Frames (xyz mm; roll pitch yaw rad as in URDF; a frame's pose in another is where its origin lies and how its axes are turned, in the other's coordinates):
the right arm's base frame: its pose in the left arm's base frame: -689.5 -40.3 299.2 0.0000 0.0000 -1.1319
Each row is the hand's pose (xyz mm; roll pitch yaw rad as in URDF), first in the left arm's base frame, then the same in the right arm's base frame.
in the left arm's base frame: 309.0 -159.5 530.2 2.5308 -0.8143 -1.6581
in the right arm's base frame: 532.2 853.2 231.0 2.5308 -0.8143 -0.5262
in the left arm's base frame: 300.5 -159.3 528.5 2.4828 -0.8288 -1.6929
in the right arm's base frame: 528.4 845.6 229.3 2.4828 -0.8288 -0.5610
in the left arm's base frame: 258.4 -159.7 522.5 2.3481 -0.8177 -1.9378
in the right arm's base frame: 510.9 807.3 223.3 2.3481 -0.8177 -0.8059
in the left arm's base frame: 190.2 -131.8 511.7 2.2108 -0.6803 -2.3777
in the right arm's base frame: 456.6 757.4 212.5 2.2108 -0.6803 -1.2458
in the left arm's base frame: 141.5 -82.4 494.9 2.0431 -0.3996 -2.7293
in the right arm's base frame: 391.2 734.3 195.7 2.0431 -0.3996 -1.5974
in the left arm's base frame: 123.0 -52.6 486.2 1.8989 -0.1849 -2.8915
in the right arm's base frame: 356.4 730.3 187.0 1.8989 -0.1849 -1.7596
